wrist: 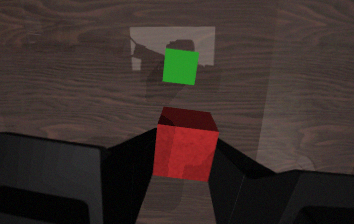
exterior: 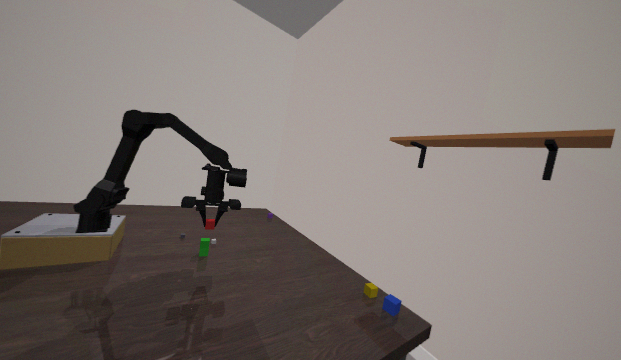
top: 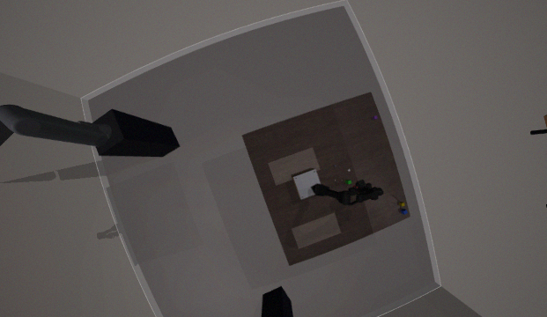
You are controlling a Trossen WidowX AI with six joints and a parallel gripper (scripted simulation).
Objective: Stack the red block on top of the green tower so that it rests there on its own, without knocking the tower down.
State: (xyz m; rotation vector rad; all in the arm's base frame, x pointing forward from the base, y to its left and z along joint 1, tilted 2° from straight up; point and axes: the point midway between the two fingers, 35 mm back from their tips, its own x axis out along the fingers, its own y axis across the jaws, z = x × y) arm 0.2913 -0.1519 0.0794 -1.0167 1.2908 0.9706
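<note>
Now: gripper tip 8 cm above the green block and 4 cm to the right of it. Also, from my gripper tip: red block (1 cm above); blue block (52 cm to the right, 39 cm ahead, 10 cm below); yellow block (44 cm to the right, 40 cm ahead, 11 cm below).
</note>
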